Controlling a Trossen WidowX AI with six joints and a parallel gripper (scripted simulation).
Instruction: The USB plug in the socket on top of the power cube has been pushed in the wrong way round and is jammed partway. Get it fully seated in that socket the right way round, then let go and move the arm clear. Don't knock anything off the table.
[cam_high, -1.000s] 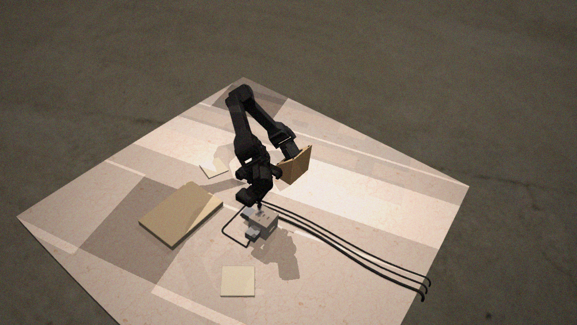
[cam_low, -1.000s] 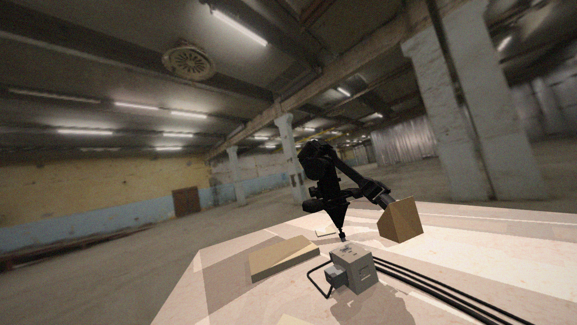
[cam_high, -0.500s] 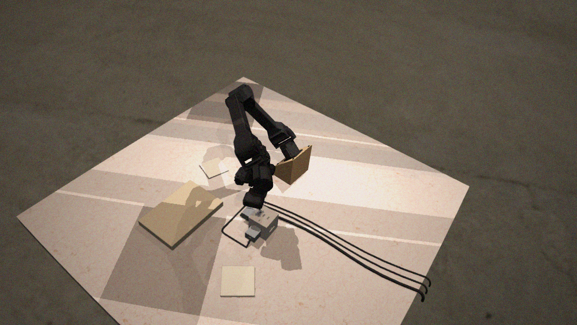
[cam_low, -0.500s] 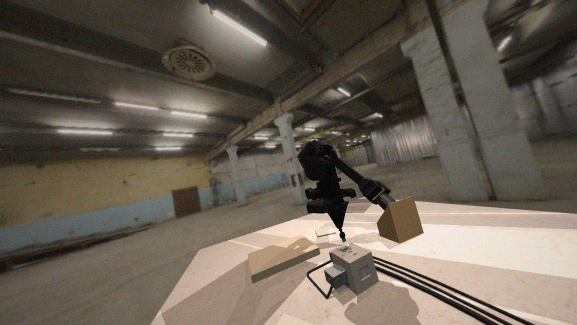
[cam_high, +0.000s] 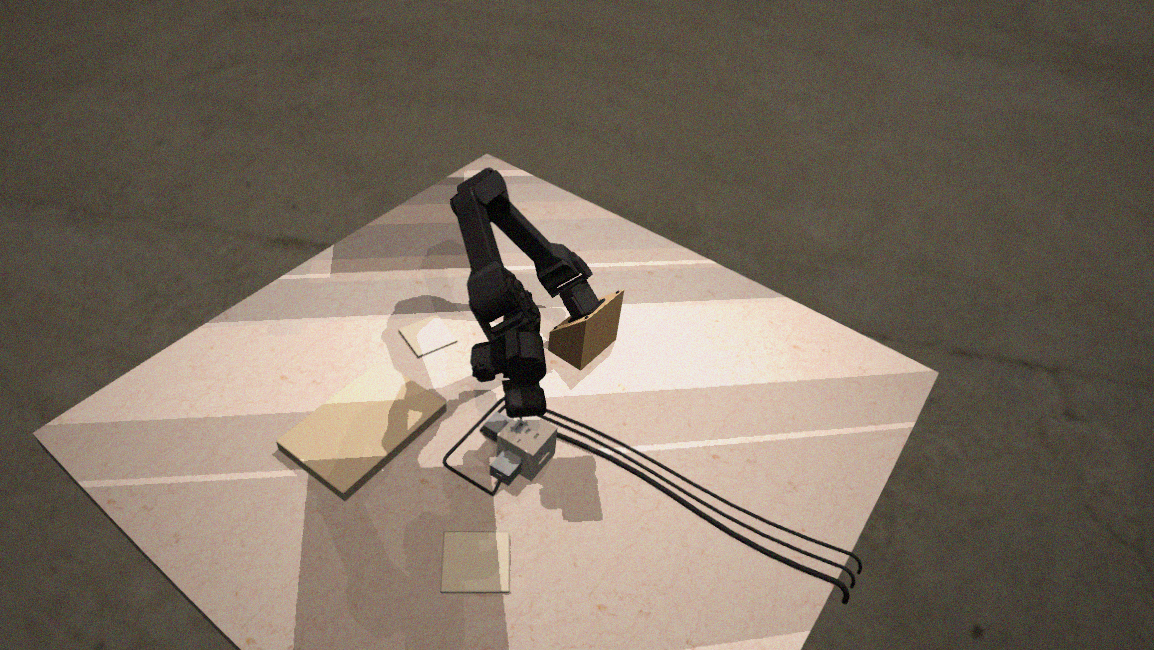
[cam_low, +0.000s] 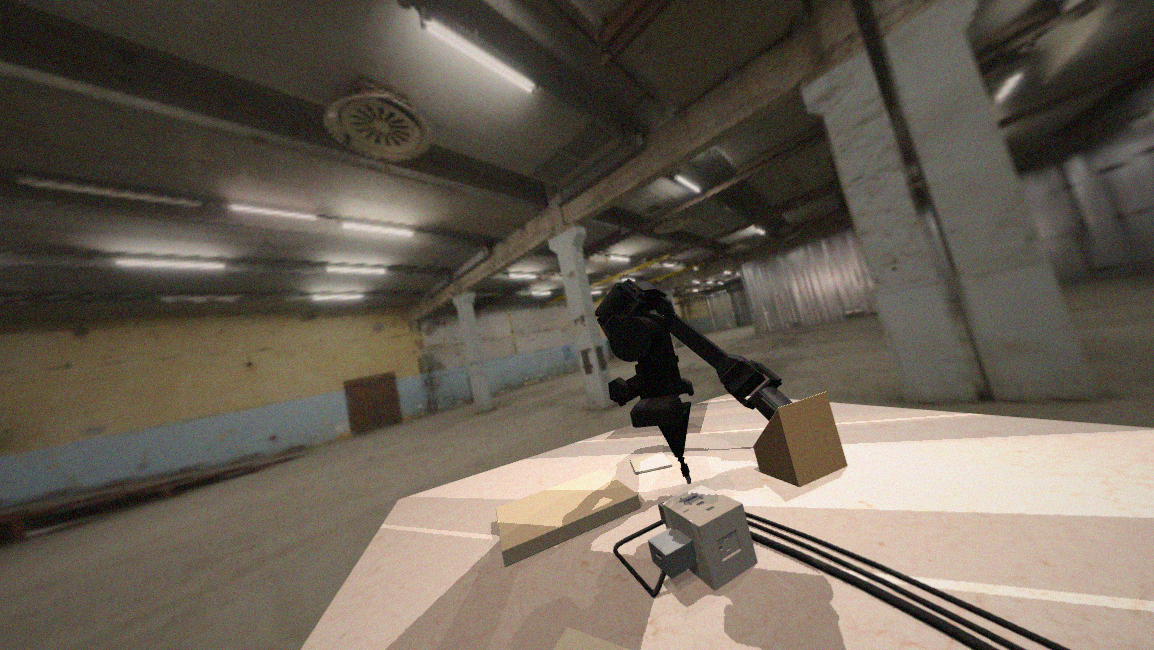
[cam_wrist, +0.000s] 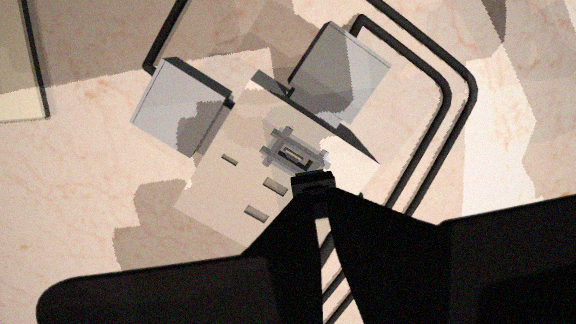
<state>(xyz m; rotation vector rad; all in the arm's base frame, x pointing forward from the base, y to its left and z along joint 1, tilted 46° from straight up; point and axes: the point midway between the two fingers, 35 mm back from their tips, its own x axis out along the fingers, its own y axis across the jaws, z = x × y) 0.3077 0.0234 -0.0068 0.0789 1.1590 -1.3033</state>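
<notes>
Now: the black usb plug 2 cm below my gripper tip. Round my gripper tip: usb socket: 1 cm to the left, 7 cm below; then tan board: 11 cm ahead, 26 cm to the right, 12 cm below.
</notes>
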